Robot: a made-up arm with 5 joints.
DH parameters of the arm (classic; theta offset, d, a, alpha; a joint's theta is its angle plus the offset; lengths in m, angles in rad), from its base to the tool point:
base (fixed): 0.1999 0 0.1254 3.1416
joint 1: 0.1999 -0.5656 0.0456 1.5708
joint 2: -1.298 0 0.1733 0
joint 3: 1.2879 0 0.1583 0
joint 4: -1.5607 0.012 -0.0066 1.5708
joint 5: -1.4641 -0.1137 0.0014 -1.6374
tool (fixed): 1.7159 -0.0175 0 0
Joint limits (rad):
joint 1: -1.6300..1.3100
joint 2: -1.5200..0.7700
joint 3: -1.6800..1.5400
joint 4: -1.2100..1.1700
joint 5: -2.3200..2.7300
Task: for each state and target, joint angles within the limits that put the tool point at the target. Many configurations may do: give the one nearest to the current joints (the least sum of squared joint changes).
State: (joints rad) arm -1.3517 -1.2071 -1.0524 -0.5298 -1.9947
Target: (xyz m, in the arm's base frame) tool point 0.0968 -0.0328 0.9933
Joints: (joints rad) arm -1.6239 -0.6351 -0.9699 -0.2930 -1.9683
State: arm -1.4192 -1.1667 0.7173 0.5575 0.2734
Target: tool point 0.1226 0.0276 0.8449
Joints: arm -1.3799 -1.5200 0.1499 0.5482 0.5060
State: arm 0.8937 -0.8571 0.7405 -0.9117 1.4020
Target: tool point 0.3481 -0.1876 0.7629
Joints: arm 0.7386 -0.2131 0.4189 -0.7765 1.3748
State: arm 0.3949 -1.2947 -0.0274 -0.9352 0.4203
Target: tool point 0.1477 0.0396 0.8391
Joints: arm -0.2437 -1.5148 0.7900 -0.8026 0.0269
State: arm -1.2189 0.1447 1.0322 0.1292 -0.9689
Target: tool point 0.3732 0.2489 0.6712
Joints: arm -0.6572 -0.1275 0.3711 -0.1511 -0.9766
